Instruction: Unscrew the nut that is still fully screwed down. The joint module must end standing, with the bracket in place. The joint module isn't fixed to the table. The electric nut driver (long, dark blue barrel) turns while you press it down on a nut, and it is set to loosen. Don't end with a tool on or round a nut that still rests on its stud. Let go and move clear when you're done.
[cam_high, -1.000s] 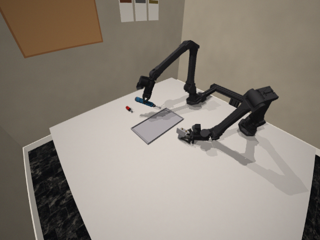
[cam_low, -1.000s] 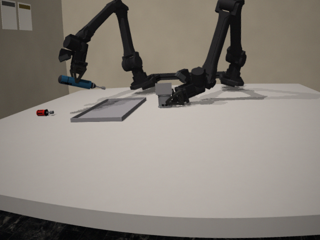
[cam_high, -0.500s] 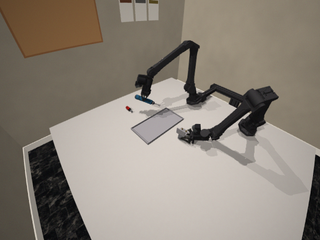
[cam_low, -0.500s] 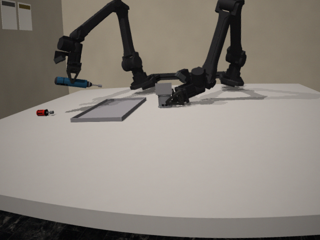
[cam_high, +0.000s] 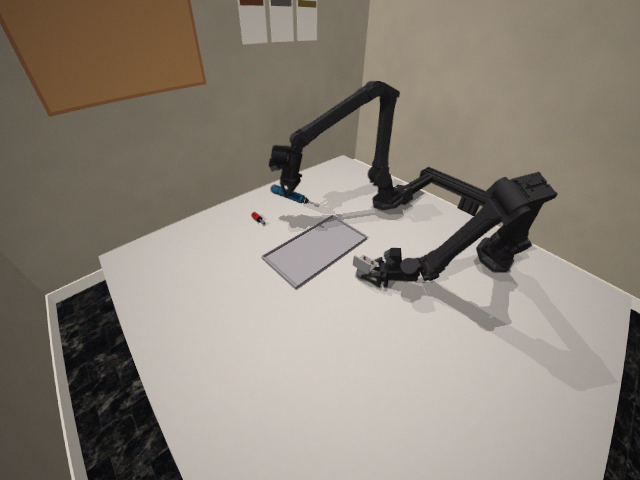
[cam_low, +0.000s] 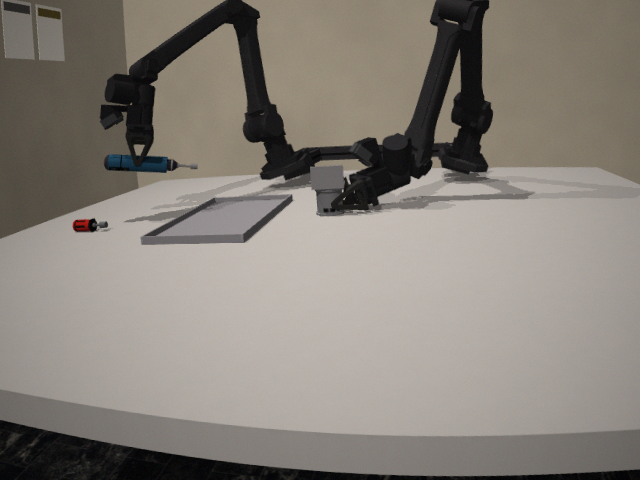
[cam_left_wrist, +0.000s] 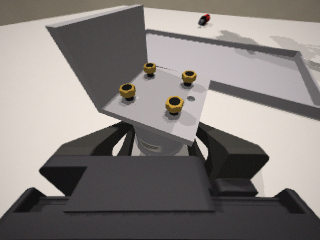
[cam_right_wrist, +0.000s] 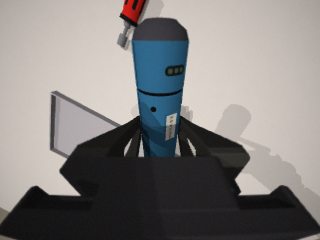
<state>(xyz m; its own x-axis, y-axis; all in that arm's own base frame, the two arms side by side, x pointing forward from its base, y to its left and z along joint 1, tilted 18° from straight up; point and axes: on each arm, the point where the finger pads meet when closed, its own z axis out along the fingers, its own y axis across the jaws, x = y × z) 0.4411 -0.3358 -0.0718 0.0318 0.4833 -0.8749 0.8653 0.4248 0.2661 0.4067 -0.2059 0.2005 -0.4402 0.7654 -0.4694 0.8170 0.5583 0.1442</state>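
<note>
Right now the joint module is 10 mm above my left hand. Round my left hand: short red-handled tool (570 mm to the right, 90 mm ahead, 10 mm below); l-shaped bracket (50 mm above); grey tray (240 mm to the right, 30 mm ahead, 20 mm below).
</note>
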